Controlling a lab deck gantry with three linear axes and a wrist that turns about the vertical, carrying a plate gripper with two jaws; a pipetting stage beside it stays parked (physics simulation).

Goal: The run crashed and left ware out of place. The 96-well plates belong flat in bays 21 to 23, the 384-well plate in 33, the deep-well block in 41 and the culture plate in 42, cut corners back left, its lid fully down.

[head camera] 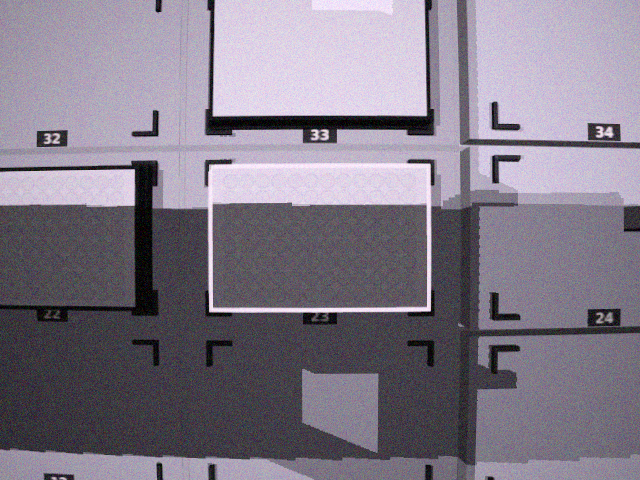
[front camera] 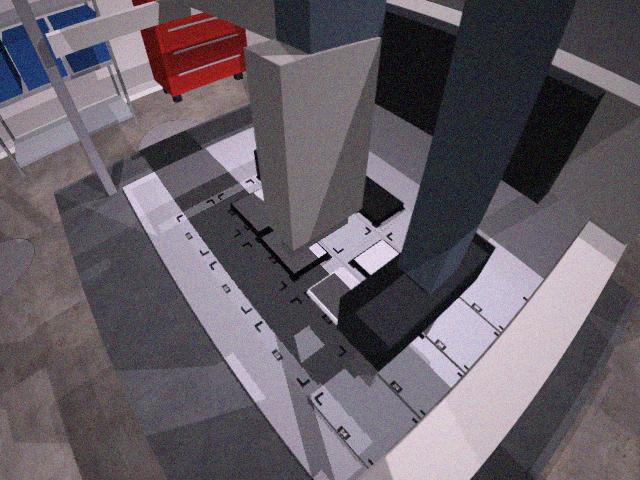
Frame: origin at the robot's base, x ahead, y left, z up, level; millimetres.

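Where they show: robot's base, origin of its link: (front camera: 178, 218).
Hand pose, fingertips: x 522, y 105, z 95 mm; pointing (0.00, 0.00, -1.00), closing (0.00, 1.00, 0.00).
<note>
Things, the pixels of their centre, and the offset from my fingertips.
- white-rimmed 96-well plate, middle of its body: (head camera: 319, 238) (front camera: 347, 302) dy +45, dx -130, dz -88 mm
- black-sided 96-well plate, middle of its body: (head camera: 43, 238) (front camera: 292, 245) dy +45, dx -294, dz -88 mm
- dark plate, middle of its body: (front camera: 260, 211) dy +45, dx -408, dz -80 mm
- black-sided plate with a pale top, middle of its body: (head camera: 319, 53) (front camera: 389, 270) dy +152, dx -130, dz -88 mm
- Dark ware, middle of its body: (front camera: 369, 197) dy +259, dx -294, dz -82 mm
A white-rimmed 96-well plate (front camera: 328, 294) (head camera: 319, 248) lies straight within the corner brackets of bay 23. A black-sided 96-well plate (front camera: 295, 257) (head camera: 64, 240) lies at bay 22, its left part outside the head view. Another dark plate (front camera: 252, 207) adjoins it in the front view. The black-sided plate with a pale top (front camera: 376, 255) (head camera: 320, 64) sits in bay 33, its back cut off in the head view. Dark ware (front camera: 381, 202) stands farther back; I cannot tell its kind. The black body of my gripper (front camera: 385, 315) is beside the bay 23 plate in the front view and hides its jaws.
The pale pipetting stage (front camera: 315, 144) hides part of the back bays. The dark gantry column (front camera: 480, 129) rises above the gripper body. A long pale rail (front camera: 516, 356) runs along the right edge. Bay labels 32 (head camera: 51, 138), 34 (head camera: 603, 131) and 24 (head camera: 603, 317) show.
</note>
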